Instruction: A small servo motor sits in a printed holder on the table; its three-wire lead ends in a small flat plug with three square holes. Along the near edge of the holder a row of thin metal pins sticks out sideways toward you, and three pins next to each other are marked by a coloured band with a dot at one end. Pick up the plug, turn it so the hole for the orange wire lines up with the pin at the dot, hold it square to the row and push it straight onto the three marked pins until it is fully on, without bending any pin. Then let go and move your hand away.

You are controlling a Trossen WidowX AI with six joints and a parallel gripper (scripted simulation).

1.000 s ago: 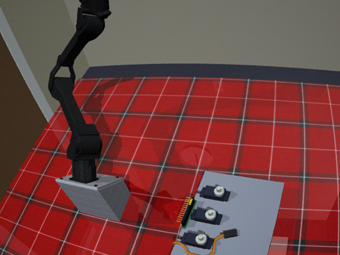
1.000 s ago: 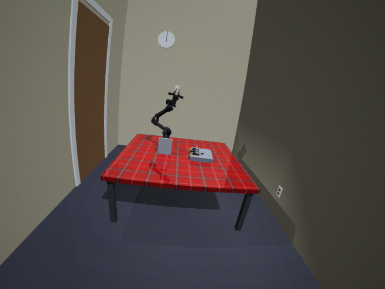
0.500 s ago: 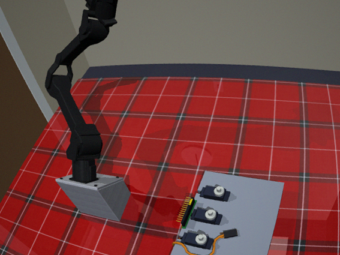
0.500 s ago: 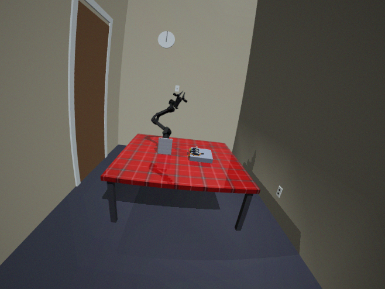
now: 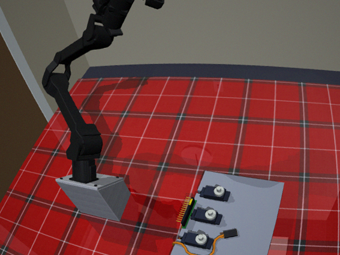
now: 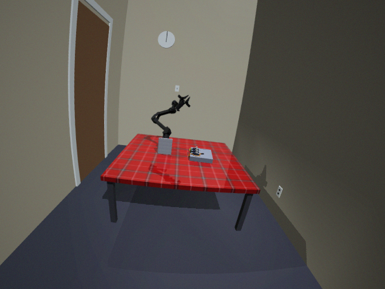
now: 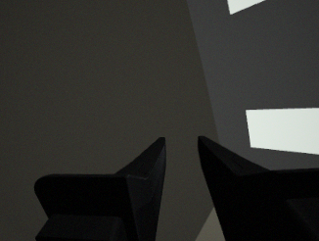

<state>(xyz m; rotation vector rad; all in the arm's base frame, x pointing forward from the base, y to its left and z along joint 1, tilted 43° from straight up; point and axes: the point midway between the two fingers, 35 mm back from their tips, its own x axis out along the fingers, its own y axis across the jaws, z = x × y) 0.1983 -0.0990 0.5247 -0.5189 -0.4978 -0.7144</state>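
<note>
My gripper tip is 610 mm above the grey holder plate, 280 mm to the left of it and 250 mm short of it. Also, from my gripper tip: yellow band (560 mm below, 250 mm to the right, 90 mm ahead).
</note>
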